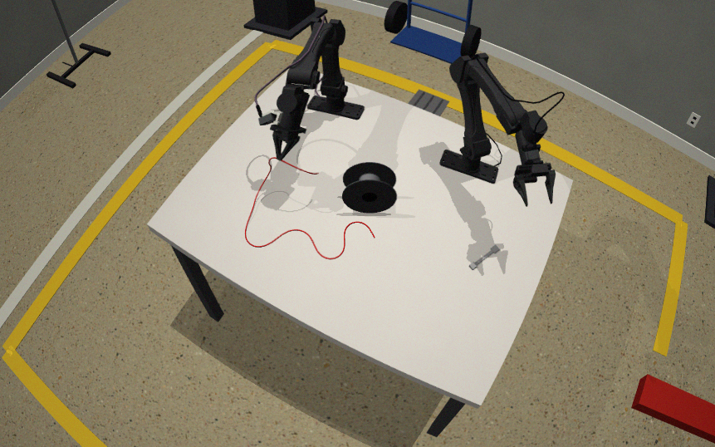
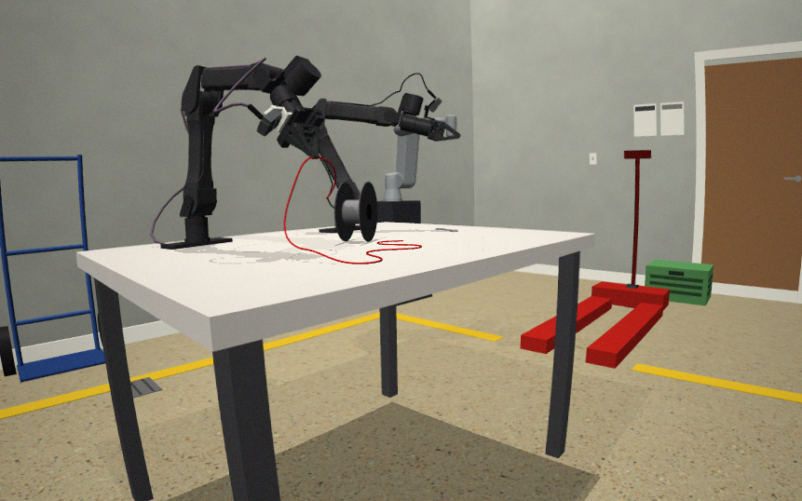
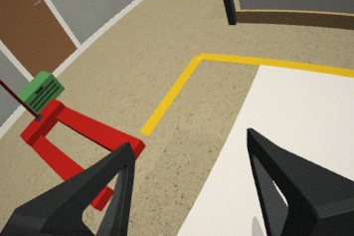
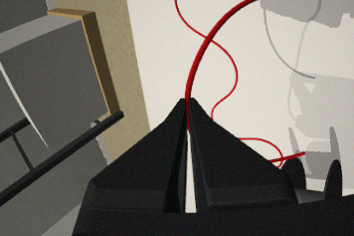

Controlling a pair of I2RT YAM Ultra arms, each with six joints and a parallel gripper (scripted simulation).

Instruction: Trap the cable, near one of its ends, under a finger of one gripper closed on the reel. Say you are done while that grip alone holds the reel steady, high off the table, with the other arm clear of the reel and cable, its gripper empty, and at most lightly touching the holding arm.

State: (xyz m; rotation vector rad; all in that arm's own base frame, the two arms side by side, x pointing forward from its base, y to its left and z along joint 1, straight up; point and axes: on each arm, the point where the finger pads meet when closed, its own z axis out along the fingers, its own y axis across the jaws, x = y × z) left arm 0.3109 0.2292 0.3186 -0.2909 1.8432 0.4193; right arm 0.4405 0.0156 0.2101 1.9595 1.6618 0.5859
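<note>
Right now the black reel is 4 cm ahead of my left hand, 48 cm to the right of it and 24 cm below it. The rest, counted from my left hand: small grey dumbbell-shaped part 2 cm ahead, 9 cm to the right, 32 cm below.
</note>
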